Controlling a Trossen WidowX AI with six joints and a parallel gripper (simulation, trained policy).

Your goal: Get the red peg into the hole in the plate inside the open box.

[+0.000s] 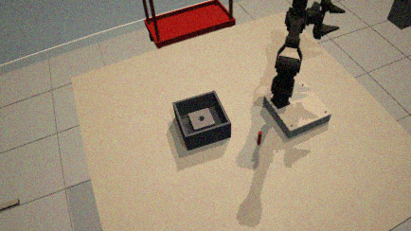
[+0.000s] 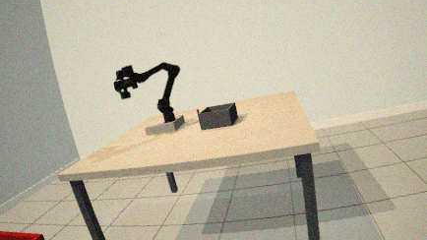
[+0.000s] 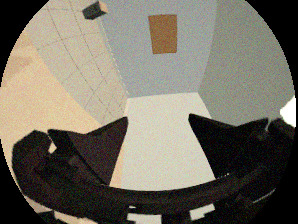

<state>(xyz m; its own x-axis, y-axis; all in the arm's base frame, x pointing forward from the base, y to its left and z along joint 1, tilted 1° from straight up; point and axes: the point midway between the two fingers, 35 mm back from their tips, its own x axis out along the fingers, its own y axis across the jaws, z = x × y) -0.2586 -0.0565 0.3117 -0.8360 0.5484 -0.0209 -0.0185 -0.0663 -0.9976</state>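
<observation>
The red peg lies 47 cm ahead of my gripper tip, 32 cm below it and 15 cm to the left of it. From my gripper tip the other things lie so: grey plate 63 cm ahead, 32 cm below, 4 cm to the right; dark box 63 cm ahead, 34 cm below, 4 cm to the right.
</observation>
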